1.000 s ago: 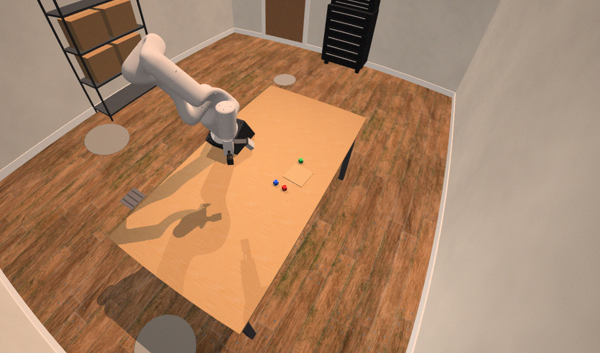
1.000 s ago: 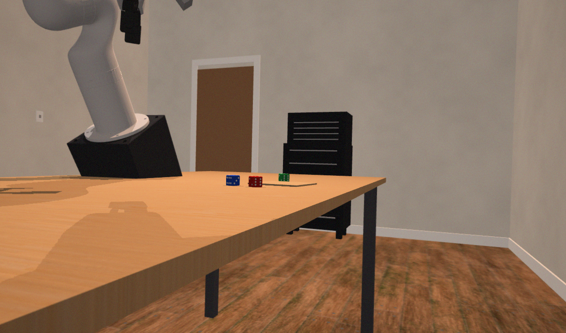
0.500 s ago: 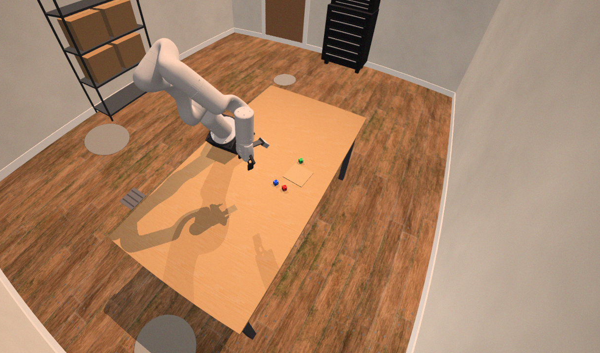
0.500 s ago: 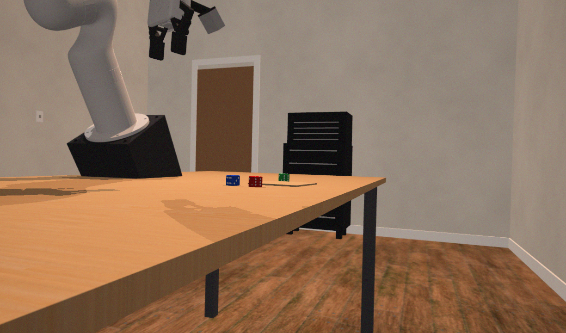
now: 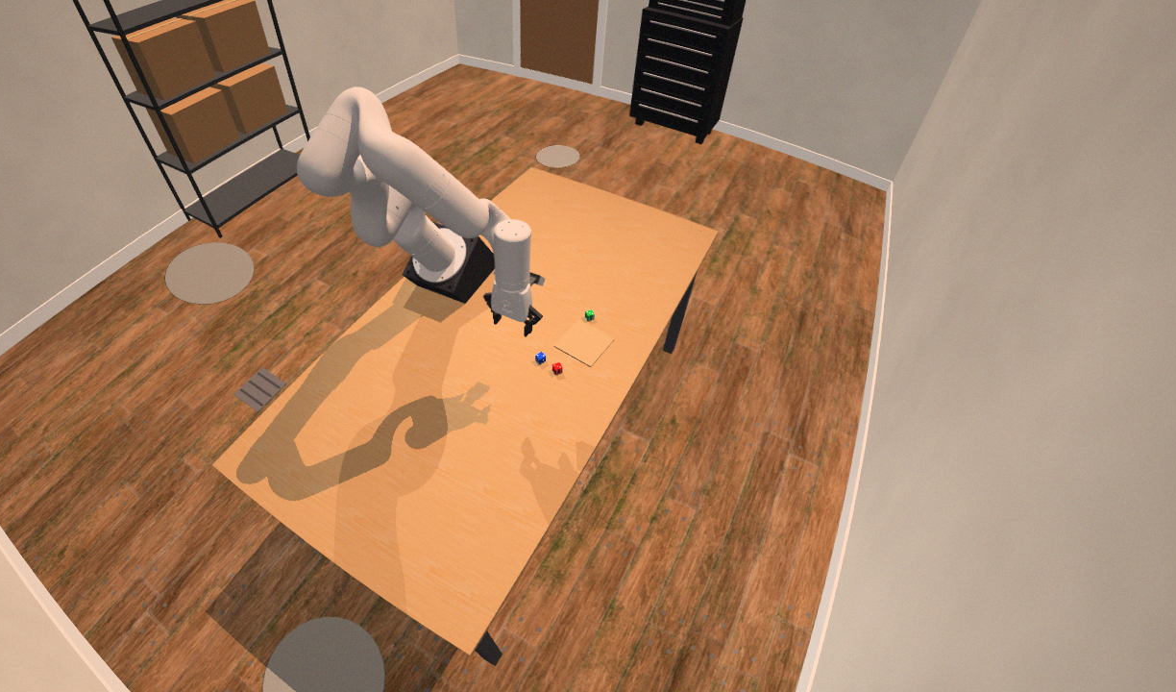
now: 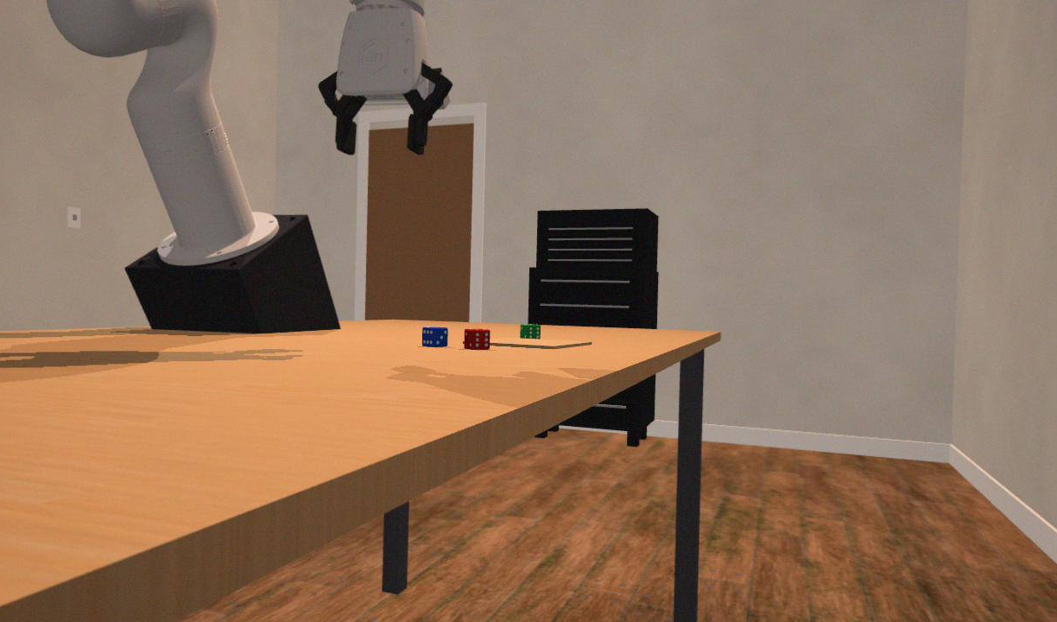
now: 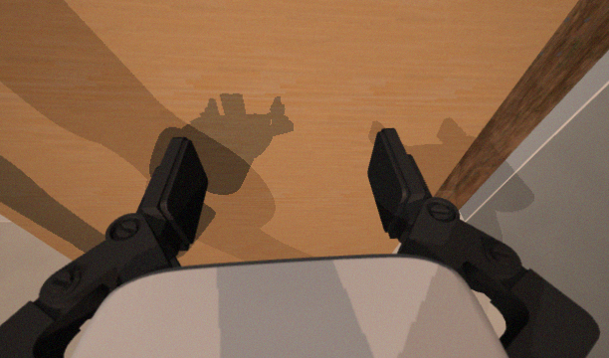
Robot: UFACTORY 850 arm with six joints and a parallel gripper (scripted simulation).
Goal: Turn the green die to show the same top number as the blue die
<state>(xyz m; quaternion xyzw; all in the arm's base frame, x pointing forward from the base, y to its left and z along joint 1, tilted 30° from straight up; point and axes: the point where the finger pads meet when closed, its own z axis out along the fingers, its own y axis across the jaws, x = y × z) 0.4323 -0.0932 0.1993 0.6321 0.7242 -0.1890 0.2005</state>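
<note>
Right now the blue die is 2 cm ahead of my hand, 10 cm to the left of it and 23 cm below it. The rest, counted from my hand: red die: 9 cm ahead, 9 cm to the left, 23 cm below; then tan mat: 10 cm ahead, 24 cm to the left, 24 cm below; then green die: 5 cm ahead, 34 cm to the left, 23 cm below.
</note>
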